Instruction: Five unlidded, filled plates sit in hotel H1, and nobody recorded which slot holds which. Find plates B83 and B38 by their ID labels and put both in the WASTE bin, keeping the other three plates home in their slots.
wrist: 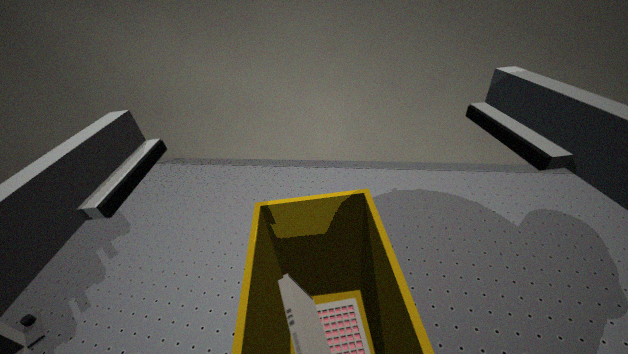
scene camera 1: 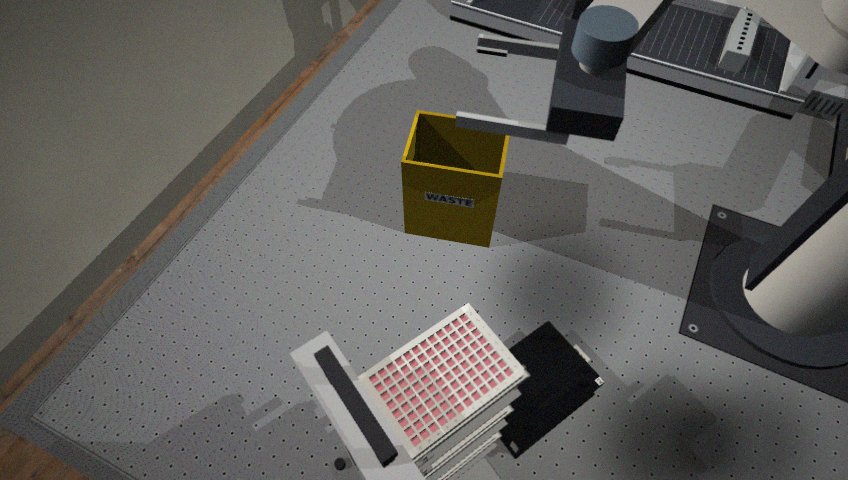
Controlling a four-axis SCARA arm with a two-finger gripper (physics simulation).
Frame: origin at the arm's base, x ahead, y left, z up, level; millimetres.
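Seen in the pictures: gripper, fingertip midpoint: (wrist: 313, 109) (scene camera 1: 467, 77); arm's base, link origin: (scene camera 1: 783, 301).
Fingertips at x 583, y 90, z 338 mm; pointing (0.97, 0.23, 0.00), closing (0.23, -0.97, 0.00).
Observation:
Pixels of each thing's top centre, then the offset from my fingertips to it. "spot": a spot on its surface instead. Level surfaces: height alone.
- yellow WASTE bin, top centre: (wrist: 319, 263) (scene camera 1: 457, 142) dx +5, dy +8, dz -125 mm
- flat plate with pink wells, surface spot: (wrist: 343, 327) spot: dx +29, dy -5, dz -306 mm
- second plate, top centre: (wrist: 307, 324) dx -6, dy +27, dz -221 mm
- hotel H1, surface spot: (scene camera 1: 306, 353) spot: dx -63, dy +477, dz +106 mm
- black flat platform, top centre: (scene camera 1: 536, 378) dx -248, dy +267, dz -255 mm
- dark ridged deck, surface height: dz -276 mm
- pale slotted block, surface spot: (scene camera 1: 739, 41) spot: dx -373, dy -612, dz -230 mm
My gripper (scene camera 1: 480, 83) (wrist: 313, 109) is open and empty, its fingers wide apart above and behind the yellow WASTE bin (scene camera 1: 447, 223) (wrist: 249, 265). In the wrist view, a flat plate with pink wells (wrist: 343, 327) lies at the bottom of the bin. A second plate (wrist: 303, 317) stands steeply tilted inside the bin, partly in front of the flat one; its ID cannot be read. In the scene view, the hotel H1 (scene camera 1: 306, 353) stands at the bottom centre with a pink-filled plate (scene camera 1: 443, 377) on top and edges of more plates stacked below. Their labels are not readable.
A black flat platform (scene camera 1: 550, 377) lies right of the hotel. The robot's dark base plate (scene camera 1: 702, 285) is at the right. A dark ridged deck (scene camera 1: 684, 65) carrying a pale slotted block (scene camera 1: 739, 41) runs along the top right. The table's wooden edge (scene camera 1: 133, 255) is at the left.

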